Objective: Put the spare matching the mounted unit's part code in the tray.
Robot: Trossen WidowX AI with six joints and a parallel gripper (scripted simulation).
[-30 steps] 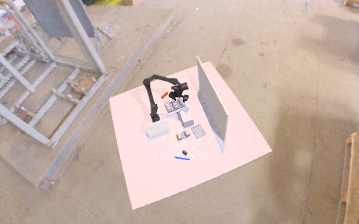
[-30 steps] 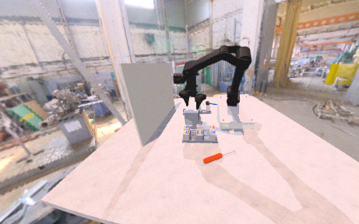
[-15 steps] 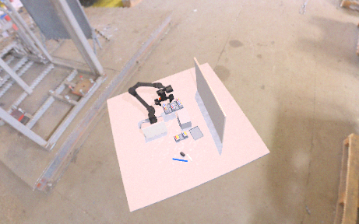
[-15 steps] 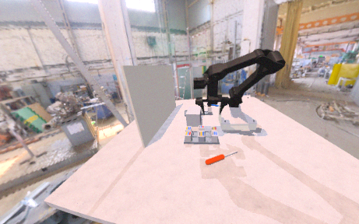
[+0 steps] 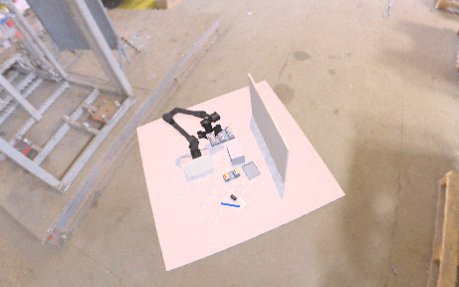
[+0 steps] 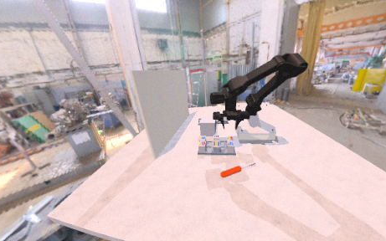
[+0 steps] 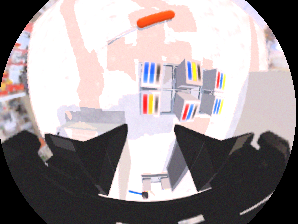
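Now: gripper tip 90 mm above the grey holder, 70 mm short of it and 50 mm to the right of it. Also, from my gripper tip: grey mounted unit 150 mm to the right, 140 mm ahead, 50 mm below; then blue pen 540 mm to the right, 90 mm below, 10 mm behind; then tall grey panel 400 mm ahead, 160 mm to the right, 130 mm above.
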